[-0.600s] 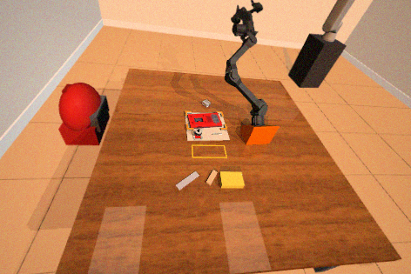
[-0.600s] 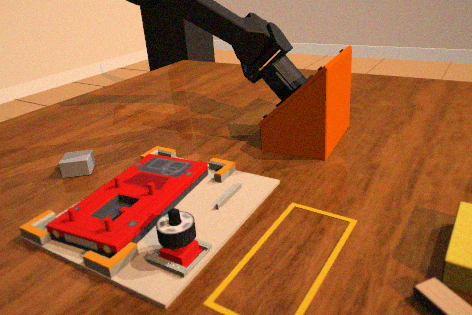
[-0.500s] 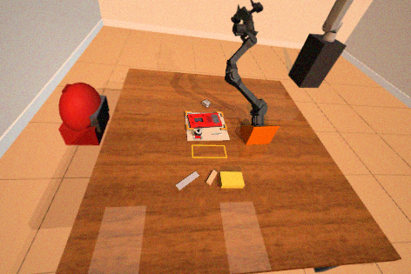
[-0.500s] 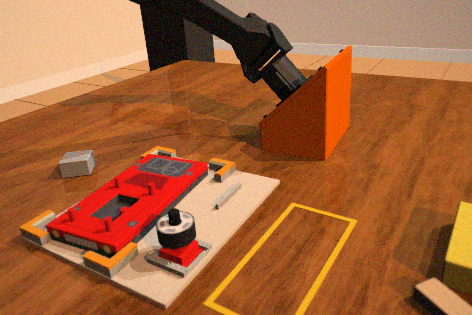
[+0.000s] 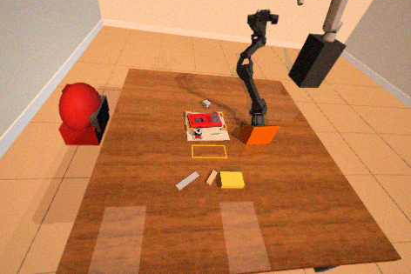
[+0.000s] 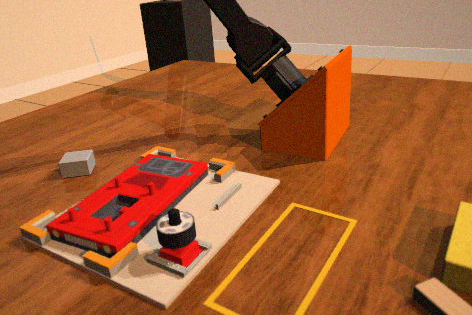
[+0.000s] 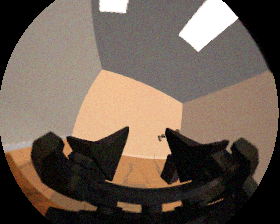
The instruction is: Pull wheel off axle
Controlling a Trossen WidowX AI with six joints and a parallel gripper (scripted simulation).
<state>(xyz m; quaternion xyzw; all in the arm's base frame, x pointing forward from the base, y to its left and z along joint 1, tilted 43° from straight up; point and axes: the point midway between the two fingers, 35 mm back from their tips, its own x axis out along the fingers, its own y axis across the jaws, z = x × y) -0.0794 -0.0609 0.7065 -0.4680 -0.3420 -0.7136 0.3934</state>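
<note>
Now: the dark wheel 550 mm to the left of my gripper tip, 540 mm below it and 450 mm ahead of it. Also, from my gripper tip: small grey block 560 mm below, 340 mm ahead, 270 mm to the left; dark axle 550 mm to the left, 540 mm below, 450 mm ahead; yellow block 840 mm to the left, 560 mm below, 340 mm ahead.
</note>
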